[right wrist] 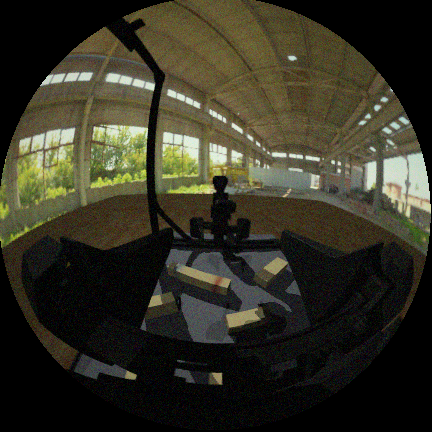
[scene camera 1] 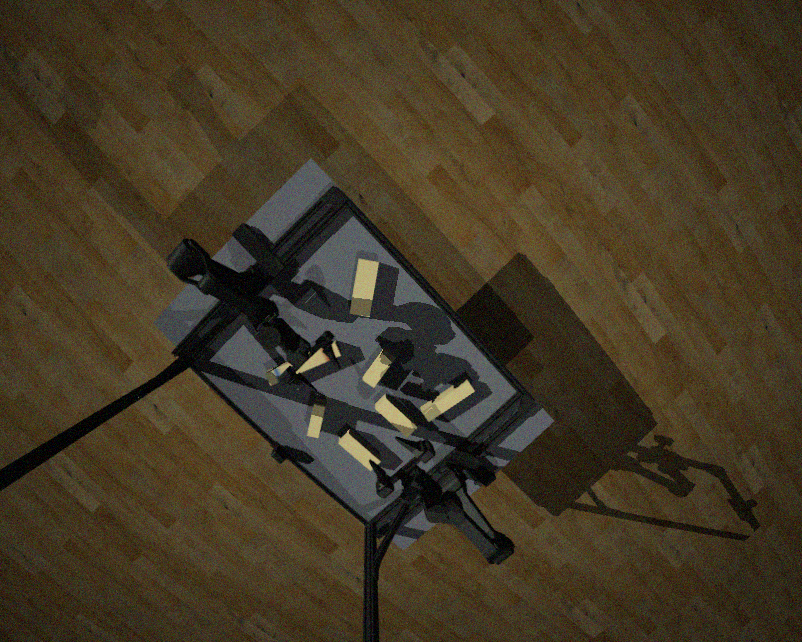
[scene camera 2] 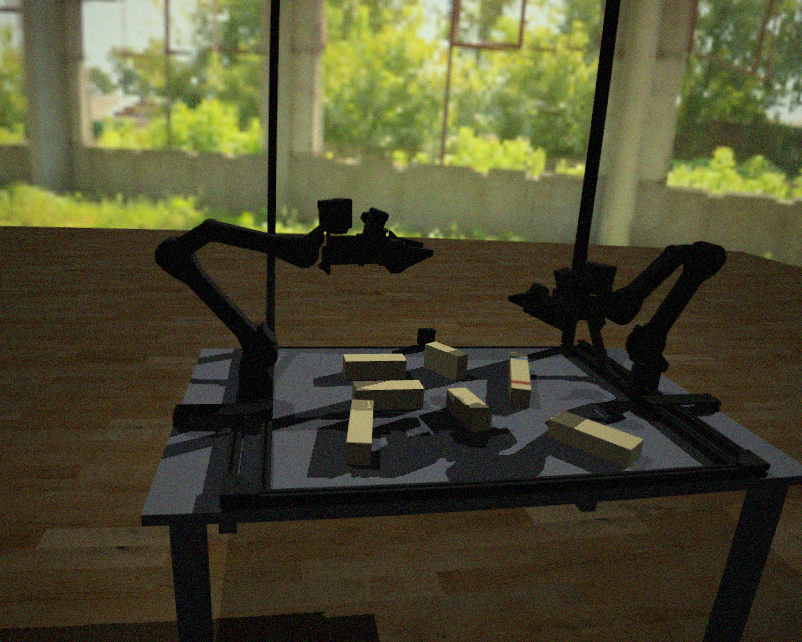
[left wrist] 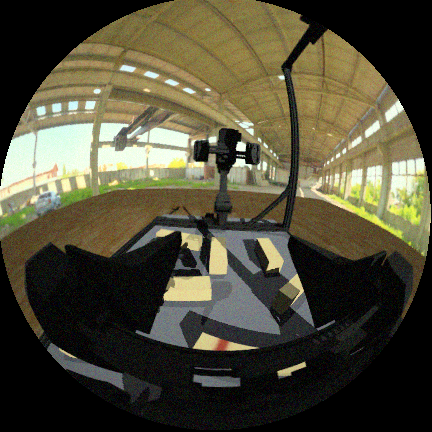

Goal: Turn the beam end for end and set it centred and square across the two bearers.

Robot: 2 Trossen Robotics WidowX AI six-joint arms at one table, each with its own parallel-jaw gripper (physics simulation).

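Pixels of known places: left gripper, fingertip midpoint: (right wrist: 219,239) (scene camera 1: 328,380) (scene camera 2: 515,303) (left wrist: 237,239); right gripper, fingertip midpoint: (right wrist: 228,234) (scene camera 1: 382,449) (scene camera 2: 428,248) (left wrist: 228,143); left arm's base at its link origin: (right wrist: 217,242) (scene camera 1: 255,280) (scene camera 2: 642,389); right arm's base at its link origin: (scene camera 1: 448,469) (scene camera 2: 254,396) (left wrist: 221,222).
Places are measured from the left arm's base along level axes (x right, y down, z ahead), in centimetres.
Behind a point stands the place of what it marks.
Observation:
The beam (scene camera 1: 313,362) @[x 4.8, y -2.5, z 31.2 cm] (scene camera 2: 519,372) @[x 6.0, y -2.5, z 30.2 cm] (left wrist: 207,342) @[x -2.1, y -2.5, z 33.6 cm] (right wrist: 195,278) @[x 7.9, y -2.2, z 31.7 cm] is a pale wooden bar with a red band near one end and blue at the other. It lies on the table, partly hidden under the left arm in scene camera 1. Several plain pale blocks lie around it; which two are the bearers I cannot tell. My left gripper (scene camera 2: 513,297) @[x 0.0, y -21.1, z 35.9 cm] (left wrist: 237,239) @[x 0.0, y -21.1, z 35.9 cm] is open and empty, tipped slightly down, above the table near the beam. My right gripper (scene camera 1: 387,452) @[x -0.1, y -32.5, z 56.5 cm] (scene camera 2: 430,253) @[x -0.1, y -32.5, z 56.5 cm] is open and empty, high above the table on the other side.
Plain blocks (scene camera 1: 364,286) (scene camera 2: 468,408) lie scattered, including one (scene camera 2: 359,431) @[x -21.9, y -2.5, z 72.0 cm] by the near edge and a long one (scene camera 2: 591,438) @[x -25.5, y -1.2, z 27.6 cm] at the right. Three more lie farther back. Dark rails (scene camera 2: 401,494) @[x -37.4, y 1.0, z 67.0 cm] frame the table top, and dark posts (scene camera 2: 272,167) @[x 34.6, y -45.7, z 88.7 cm] rise behind it. Shadows cross the blocks.

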